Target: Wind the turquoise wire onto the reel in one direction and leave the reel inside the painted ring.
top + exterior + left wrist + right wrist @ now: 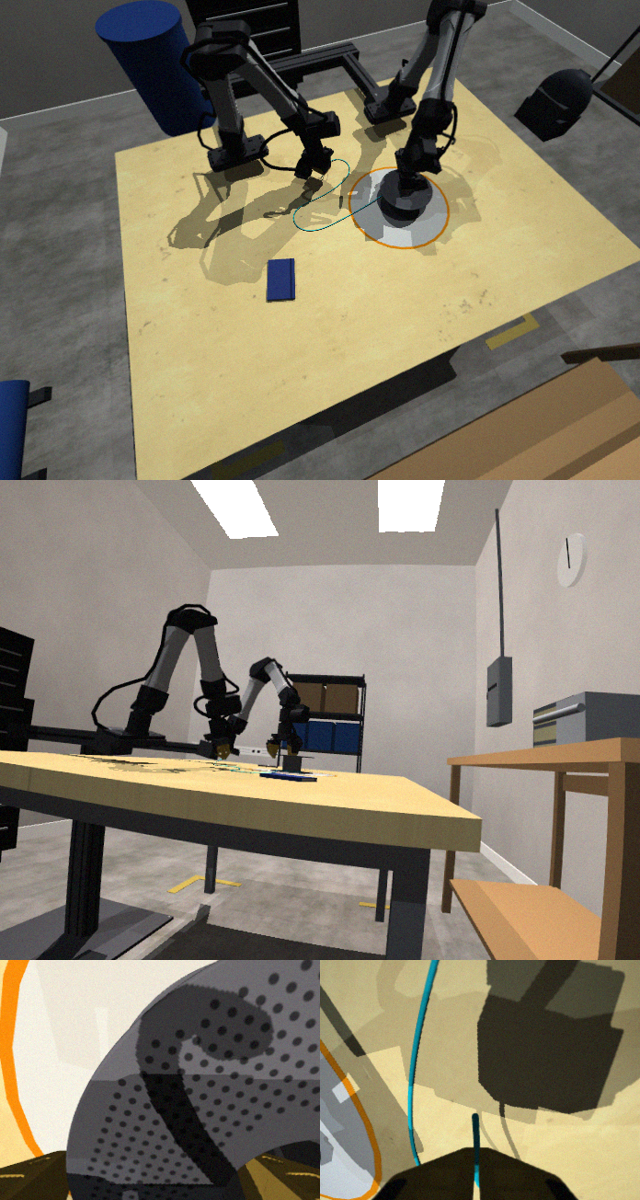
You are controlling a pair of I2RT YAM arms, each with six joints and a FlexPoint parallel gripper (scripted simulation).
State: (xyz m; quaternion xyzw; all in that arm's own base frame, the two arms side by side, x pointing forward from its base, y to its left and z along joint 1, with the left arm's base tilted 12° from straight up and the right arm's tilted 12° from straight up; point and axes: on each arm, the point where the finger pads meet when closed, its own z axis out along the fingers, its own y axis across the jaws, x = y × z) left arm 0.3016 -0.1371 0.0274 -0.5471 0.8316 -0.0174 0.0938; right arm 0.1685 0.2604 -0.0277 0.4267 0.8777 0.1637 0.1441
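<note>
Now: the dark grey reel 50 mm ahead of my left hand, 20 mm to the right of it and 20 mm below it. Round my left hand: black hex key: 140 mm behind, 310 mm to the left, 50 mm below; then blue notebook: 170 mm ahead, 500 mm to the right, 50 mm below; then orange painted ring: 60 mm ahead, 40 mm to the right, 60 mm below.
</note>
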